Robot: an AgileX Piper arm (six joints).
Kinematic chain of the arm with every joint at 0, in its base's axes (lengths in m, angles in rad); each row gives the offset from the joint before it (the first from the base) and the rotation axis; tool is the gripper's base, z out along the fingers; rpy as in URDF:
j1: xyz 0 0 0.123 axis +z
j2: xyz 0 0 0 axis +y
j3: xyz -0.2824 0 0.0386 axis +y
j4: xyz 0.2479 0 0.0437 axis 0.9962 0 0.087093
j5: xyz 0 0 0 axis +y
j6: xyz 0.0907 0 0.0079 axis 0.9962 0 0.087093
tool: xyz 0 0 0 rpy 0 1.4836 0
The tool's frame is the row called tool.
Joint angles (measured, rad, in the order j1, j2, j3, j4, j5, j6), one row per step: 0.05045, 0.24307, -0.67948, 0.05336, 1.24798, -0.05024; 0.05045, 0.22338, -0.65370, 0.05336, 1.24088, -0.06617; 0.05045, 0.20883, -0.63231, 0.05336, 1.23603, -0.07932; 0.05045, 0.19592, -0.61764, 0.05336, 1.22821, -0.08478; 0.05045, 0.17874, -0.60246, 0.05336, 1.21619, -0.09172; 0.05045, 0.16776, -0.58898, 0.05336, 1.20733, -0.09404
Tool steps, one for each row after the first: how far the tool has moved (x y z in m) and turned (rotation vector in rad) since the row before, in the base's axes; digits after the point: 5 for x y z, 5 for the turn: -0.00109, -0.00007, -0.00642, -0.01163, -0.00239, 0.01020; -0.00057, -0.00004, -0.00545, -0.00977, 0.00084, 0.00847; -0.00061, -0.00004, -0.00342, -0.00357, -0.00651, 0.00324; -0.00100, -0.00007, -0.00326, -0.00421, -0.01458, 0.00397; -0.00022, -0.00003, -0.00306, -0.00121, -0.00653, 0.00108
